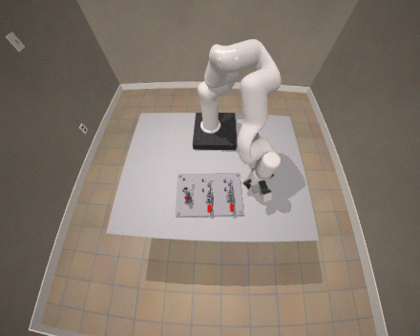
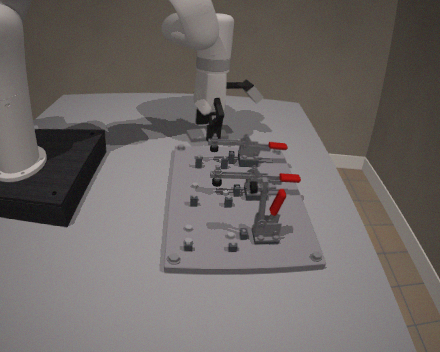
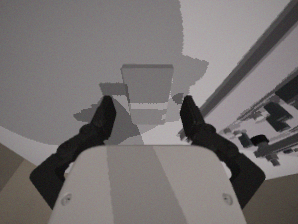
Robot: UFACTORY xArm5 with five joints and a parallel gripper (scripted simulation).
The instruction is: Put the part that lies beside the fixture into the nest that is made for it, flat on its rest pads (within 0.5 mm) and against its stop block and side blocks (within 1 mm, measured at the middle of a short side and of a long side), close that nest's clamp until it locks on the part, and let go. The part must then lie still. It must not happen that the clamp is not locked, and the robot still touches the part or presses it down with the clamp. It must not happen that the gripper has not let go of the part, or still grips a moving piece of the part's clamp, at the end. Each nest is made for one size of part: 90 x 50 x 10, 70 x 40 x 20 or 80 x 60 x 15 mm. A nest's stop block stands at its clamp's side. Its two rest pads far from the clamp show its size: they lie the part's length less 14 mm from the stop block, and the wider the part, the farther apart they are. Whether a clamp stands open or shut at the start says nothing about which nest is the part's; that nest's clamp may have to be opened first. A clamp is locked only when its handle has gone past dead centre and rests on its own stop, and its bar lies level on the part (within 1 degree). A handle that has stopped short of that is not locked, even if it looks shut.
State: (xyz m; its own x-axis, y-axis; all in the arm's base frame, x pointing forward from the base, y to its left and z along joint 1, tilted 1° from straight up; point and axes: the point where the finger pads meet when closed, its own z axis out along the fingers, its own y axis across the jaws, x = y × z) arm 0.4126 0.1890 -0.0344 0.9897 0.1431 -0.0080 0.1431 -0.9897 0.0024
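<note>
My hand is 2 cm above the grey block part. Also, from my hand: grey fixture plate 2 cm ahead, 26 cm to the right, 1 cm below.
</note>
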